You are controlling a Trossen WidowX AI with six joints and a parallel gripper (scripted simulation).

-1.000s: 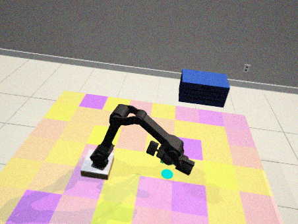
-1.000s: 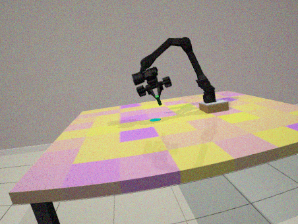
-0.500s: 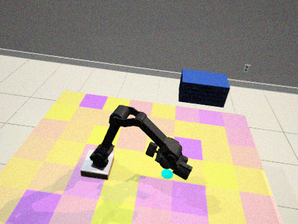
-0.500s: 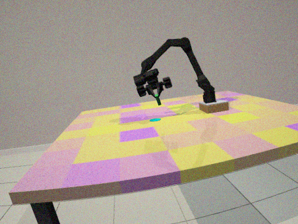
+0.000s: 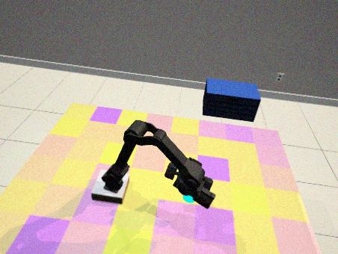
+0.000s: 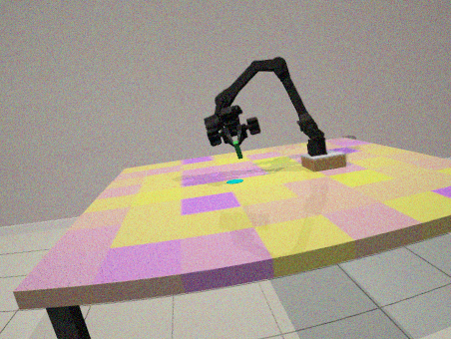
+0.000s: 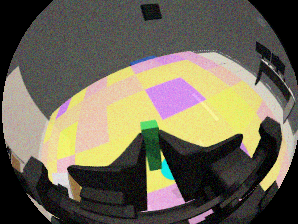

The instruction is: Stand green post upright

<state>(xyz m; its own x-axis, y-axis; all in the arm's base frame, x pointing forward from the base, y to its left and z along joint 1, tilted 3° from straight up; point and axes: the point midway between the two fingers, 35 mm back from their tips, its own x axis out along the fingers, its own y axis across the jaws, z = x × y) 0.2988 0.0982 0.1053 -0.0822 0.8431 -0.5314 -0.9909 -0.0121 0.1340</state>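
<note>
Now: the cyan circle 2 cm ahead of my gripper tip, 2 cm to the right of it and 13 cm below it. The rest, counted from my gripper tip: green post (1 cm to the right, 2 cm below).
</note>
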